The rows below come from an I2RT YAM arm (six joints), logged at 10 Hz.
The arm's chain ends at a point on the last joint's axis. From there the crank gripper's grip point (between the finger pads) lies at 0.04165 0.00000 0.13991 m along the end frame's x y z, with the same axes.
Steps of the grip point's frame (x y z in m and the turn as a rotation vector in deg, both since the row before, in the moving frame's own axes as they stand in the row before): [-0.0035, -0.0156, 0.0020, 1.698, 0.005, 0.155]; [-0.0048, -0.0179, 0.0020, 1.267, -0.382, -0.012]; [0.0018, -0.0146, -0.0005, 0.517, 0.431, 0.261]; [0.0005, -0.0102, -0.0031, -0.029, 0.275, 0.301]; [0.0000, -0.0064, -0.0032, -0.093, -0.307, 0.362]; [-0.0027, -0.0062, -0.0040, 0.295, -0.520, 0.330]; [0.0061, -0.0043, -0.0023, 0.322, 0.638, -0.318]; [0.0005, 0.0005, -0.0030, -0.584, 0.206, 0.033]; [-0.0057, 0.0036, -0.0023, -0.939, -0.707, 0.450]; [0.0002, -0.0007, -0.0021, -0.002, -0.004, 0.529]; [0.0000, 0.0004, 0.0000, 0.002, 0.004, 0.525]
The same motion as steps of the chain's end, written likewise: [-0.0035, -0.0116, 0.0021, 1.698, 0.005, 0.155]; [-0.0039, -0.0148, 0.0018, 1.267, -0.382, -0.012]; [0.0007, -0.0135, -0.0002, 0.517, 0.431, 0.261]; [-0.0002, -0.0105, -0.0029, -0.029, 0.275, 0.301]; [0.0008, -0.0069, -0.0034, -0.093, -0.307, 0.362]; [-0.0014, -0.0057, -0.0044, 0.295, -0.520, 0.330]; [0.0045, -0.0033, -0.0018, 0.322, 0.638, -0.318]; [0.0000, -0.0009, -0.0028, -0.584, 0.206, 0.033]; [-0.0040, 0.0010, -0.0028, -0.939, -0.707, 0.450]; [0.0002, -0.0011, -0.0021, -0.002, -0.004, 0.529]; [0.0000, 0.0000, 0.0000, 0.002, 0.004, 0.525]
